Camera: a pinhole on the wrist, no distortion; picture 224 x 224 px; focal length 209.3 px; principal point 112.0 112.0 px. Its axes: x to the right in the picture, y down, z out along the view. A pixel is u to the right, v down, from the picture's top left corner.
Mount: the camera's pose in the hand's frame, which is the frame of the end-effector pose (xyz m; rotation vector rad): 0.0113 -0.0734 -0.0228 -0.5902 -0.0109 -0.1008
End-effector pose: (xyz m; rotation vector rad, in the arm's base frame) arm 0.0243 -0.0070 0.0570 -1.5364 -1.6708 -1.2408
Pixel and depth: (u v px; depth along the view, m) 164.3 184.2 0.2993
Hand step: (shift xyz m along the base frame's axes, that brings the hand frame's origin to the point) 0.1770 0.1849 0.0598
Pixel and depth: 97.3 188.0 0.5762
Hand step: 0.4704 0.2676 -0.0313
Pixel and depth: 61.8 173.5 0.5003
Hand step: 0.3985 0.2067 -0.1155
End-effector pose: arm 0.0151 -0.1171 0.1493 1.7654 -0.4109 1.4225
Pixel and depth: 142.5 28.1 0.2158
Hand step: 0.1661 -0.1291 0.0177
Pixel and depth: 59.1 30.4 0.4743
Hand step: 0.2386 -0.4104 -0.1049
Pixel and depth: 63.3 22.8 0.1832
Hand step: 0.1235 -0.1172 -0.0506
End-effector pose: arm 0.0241 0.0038 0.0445 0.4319 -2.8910 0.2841
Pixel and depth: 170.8 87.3 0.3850
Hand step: -0.1986 -0.0162 -0.3007
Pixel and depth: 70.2 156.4 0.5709
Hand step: -0.0993 0.2711 -0.4393
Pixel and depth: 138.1 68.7 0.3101
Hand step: -0.1059 -0.0326 -0.2568
